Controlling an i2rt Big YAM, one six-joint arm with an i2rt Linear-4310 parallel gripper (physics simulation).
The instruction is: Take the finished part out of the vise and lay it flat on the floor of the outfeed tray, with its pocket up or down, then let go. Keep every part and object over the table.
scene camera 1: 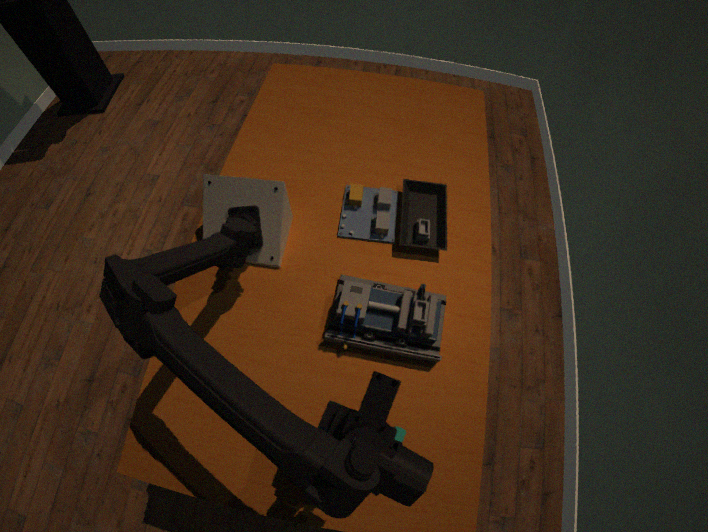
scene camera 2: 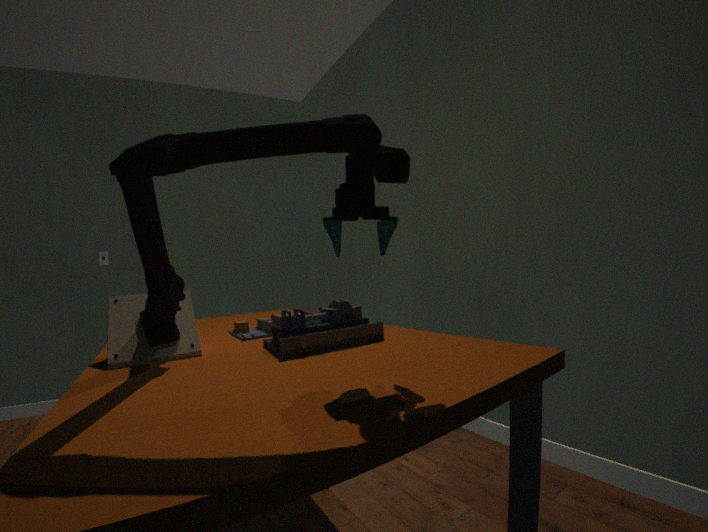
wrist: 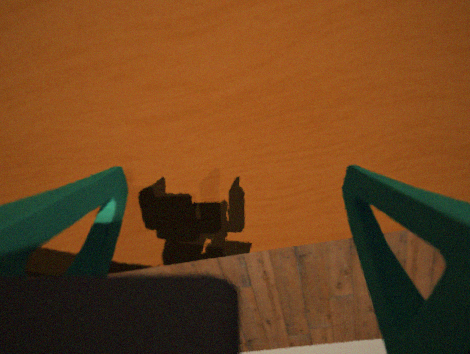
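Where they show: gripper, fingertip midpoint: [scene camera 2: 360, 256] [wrist: 235, 178]; arm's base at its link origin: [scene camera 1: 246, 227] [scene camera 2: 159, 327].
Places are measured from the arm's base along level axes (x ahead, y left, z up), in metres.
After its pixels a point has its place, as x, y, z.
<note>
The finished part [scene camera 1: 420, 312] @[0.469, -0.241, 0.017], a small light grey block with a pocket, sits between the jaws at the right end of the vise [scene camera 1: 357, 294] @[0.313, -0.195, 0.013] [scene camera 2: 326, 338] @[0.352, -0.317, -0.051]. The pocket faces up. The outfeed tray [scene camera 1: 443, 214] @[0.574, 0.090, -0.048] is a dark open box behind the vise in the first scene view. Another light grey part with a pocket [scene camera 1: 422, 228] @[0.505, 0.039, -0.050] lies in it, toward its near end. My gripper [scene camera 2: 360, 255] @[0.317, -0.513, 0.146] [wrist: 235, 178] @[0.317, -0.513, 0.146] is open and empty, pointing down high above the table, on the near side of the vise. In the first scene view the arm mostly hides the fingers.
A blue-grey plate [scene camera 1: 364, 228] @[0.334, 0.048, -0.075] left of the tray bears a yellow block [scene camera 1: 355, 195] @[0.305, 0.143, -0.039] and two grey blocks [scene camera 1: 382, 199] @[0.387, 0.131, -0.039] [scene camera 1: 380, 223] @[0.379, 0.045, -0.039]. Two blue handles stand up at the vise's left end. The table edge [scene camera 2: 492, 388] @[0.344, -0.775, -0.087] runs close to the gripper's shadow.
</note>
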